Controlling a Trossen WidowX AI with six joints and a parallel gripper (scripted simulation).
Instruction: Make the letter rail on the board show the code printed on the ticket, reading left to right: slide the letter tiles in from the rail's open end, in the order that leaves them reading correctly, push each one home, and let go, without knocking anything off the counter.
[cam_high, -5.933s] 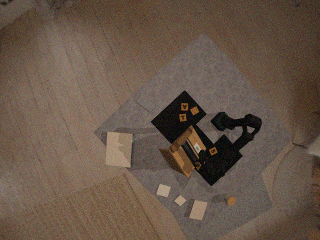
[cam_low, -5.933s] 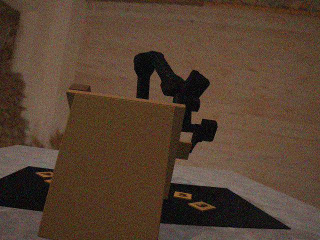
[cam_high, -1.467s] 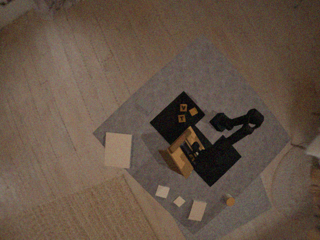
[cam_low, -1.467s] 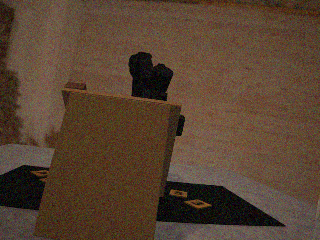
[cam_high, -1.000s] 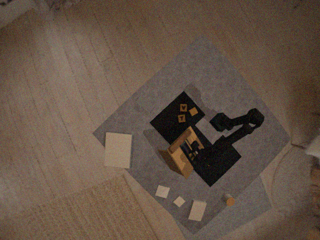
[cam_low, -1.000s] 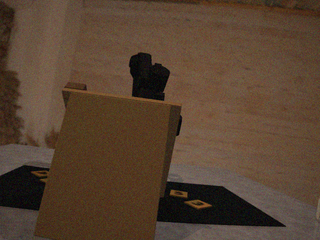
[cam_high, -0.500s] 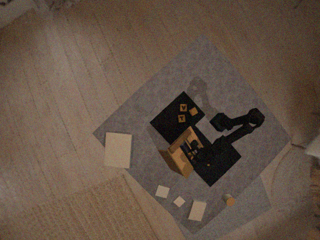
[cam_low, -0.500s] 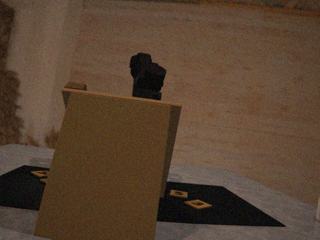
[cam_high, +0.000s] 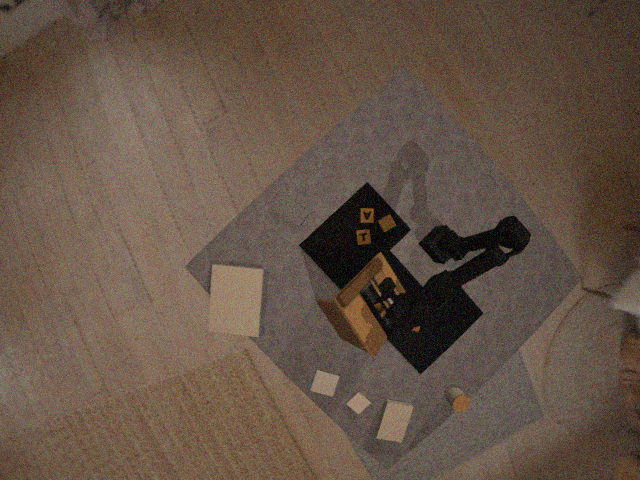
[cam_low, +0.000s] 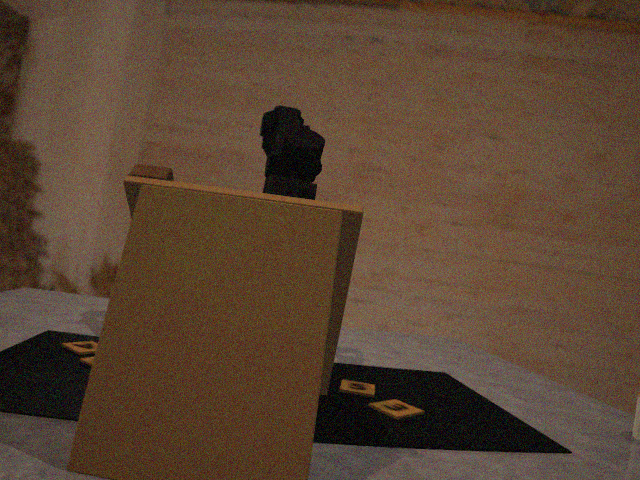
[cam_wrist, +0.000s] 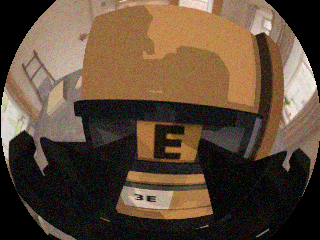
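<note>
The white ticket lies 60 mm behind my gripper tip, 40 mm to the left of it and 80 mm below it. Round my gripper tip: black mat 160 mm behind, 40 mm to the left, 160 mm below; grey slab 80 mm behind, 500 mm to the right, 160 mm below; tan letter tile e right at my gripper tip.
</note>
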